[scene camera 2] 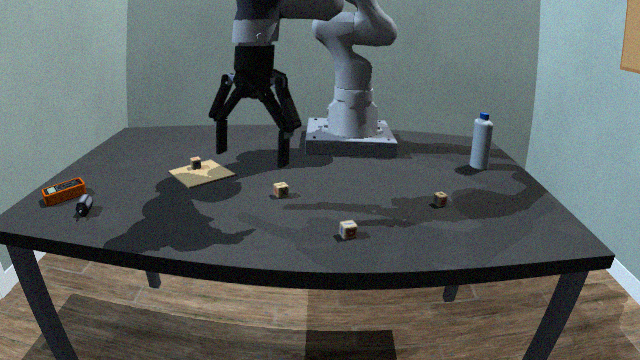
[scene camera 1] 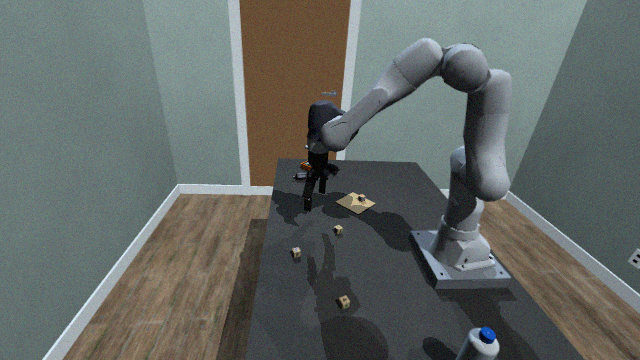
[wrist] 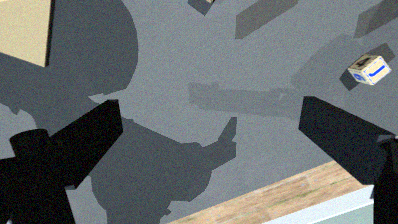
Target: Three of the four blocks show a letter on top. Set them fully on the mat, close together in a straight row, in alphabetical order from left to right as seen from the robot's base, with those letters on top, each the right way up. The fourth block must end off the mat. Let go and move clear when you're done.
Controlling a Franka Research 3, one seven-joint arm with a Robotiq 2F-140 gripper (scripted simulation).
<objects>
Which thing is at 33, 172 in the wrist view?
My gripper.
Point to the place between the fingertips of my gripper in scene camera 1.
315, 201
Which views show my gripper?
Scene camera 2, scene camera 1 and the wrist view: all of them.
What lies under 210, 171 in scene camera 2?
A tan mat.
</objects>
